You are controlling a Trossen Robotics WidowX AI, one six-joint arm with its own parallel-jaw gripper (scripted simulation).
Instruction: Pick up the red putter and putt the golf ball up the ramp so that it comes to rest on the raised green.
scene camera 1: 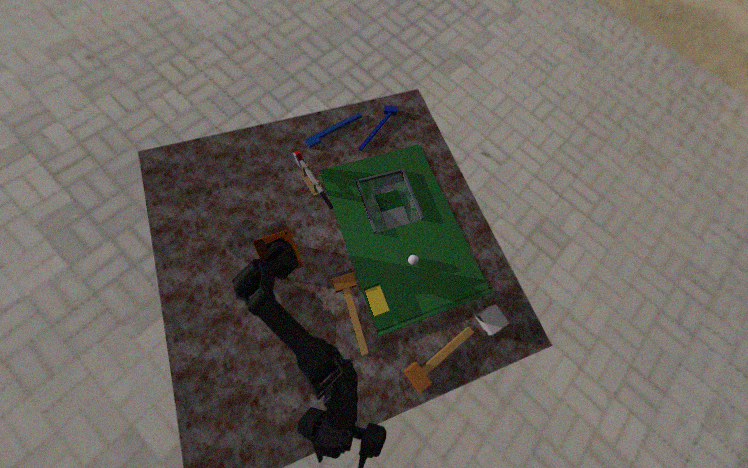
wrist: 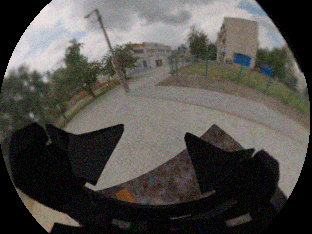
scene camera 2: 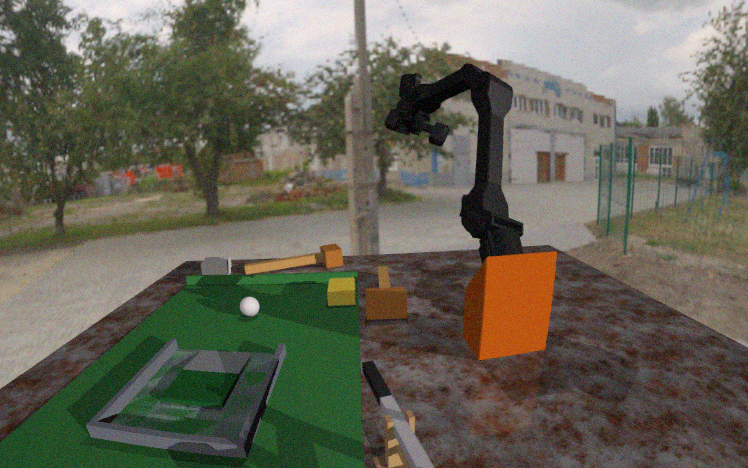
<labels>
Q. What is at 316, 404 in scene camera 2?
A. A green mat.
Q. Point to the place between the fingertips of my gripper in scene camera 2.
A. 422, 138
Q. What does my gripper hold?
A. Nothing.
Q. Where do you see a yellow block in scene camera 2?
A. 341, 292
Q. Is my gripper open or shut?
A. Open.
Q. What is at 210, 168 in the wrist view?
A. My gripper.
</labels>
